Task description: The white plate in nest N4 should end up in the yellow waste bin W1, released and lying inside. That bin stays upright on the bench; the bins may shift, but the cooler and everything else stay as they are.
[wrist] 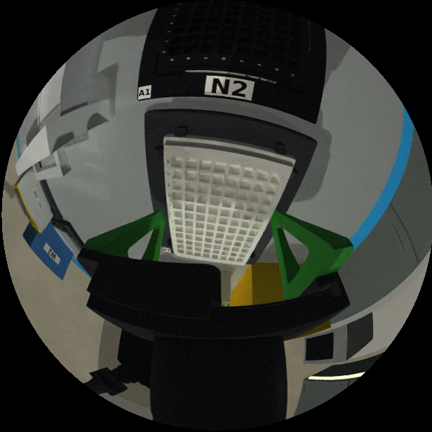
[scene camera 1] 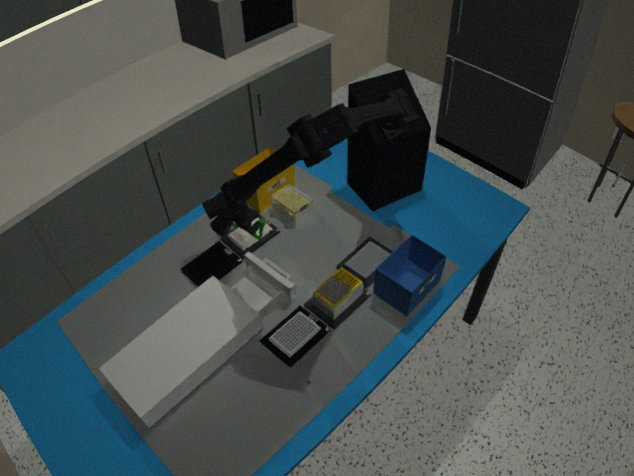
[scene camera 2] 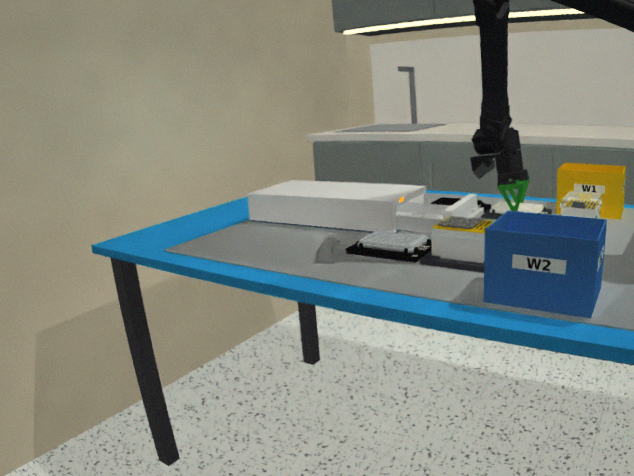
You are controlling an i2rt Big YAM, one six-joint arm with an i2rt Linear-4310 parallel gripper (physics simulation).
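Places are measured from the arm's base along level axes (x ahead, y left, z up), in metres.
Where they show: gripper, between the fingertips: (scene camera 1: 249, 233) (scene camera 2: 517, 209).
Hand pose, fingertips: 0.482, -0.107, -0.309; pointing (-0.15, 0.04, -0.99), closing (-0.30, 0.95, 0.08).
Note:
Each offset is from my fingertips to the centre of the thing, as dx, dy, dz. "spot": to the spot under its first point.
The white plate @(-0.001, +0.000, +0.003) (scene camera 1: 240, 238) (scene camera 2: 531, 207) (wrist: 225, 200) lies in a dark nest @(spot: +0.074, +0.019, -0.004) (scene camera 1: 233, 247) (wrist: 154, 150), its wells facing up. The nest's own label cannot be read. My gripper (scene camera 1: 248, 231) (scene camera 2: 514, 206) (wrist: 217, 215) is open and empty. In the wrist view its two green fingers stand on either side of the plate, toward the end nearer the yellow bin. Whether they touch it cannot be told. The yellow bin W1 @(-0.158, -0.155, +0.043) (scene camera 1: 261, 198) (scene camera 2: 616, 192) (wrist: 267, 285) stands upright beyond that end of the nest; the arm covers part of it in scene camera 1.
Black nest N2 @(spot: +0.179, +0.039, +0.010) (scene camera 1: 207, 263) (wrist: 295, 95) adjoins the plate's nest. A long white box (scene camera 1: 179, 343) (scene camera 2: 327, 204) has an upright panel @(spot: +0.054, +0.226, +0.052) (scene camera 1: 270, 274) near it. A clear yellow-topped box @(spot: -0.169, +0.004, +0.053) (scene camera 1: 291, 200) (scene camera 2: 581, 204) stands by W1. Blue bin W2 @(-0.277, +0.470, +0.043) (scene camera 1: 391, 281) (scene camera 2: 542, 289) (wrist: 56, 270) stands opposite.

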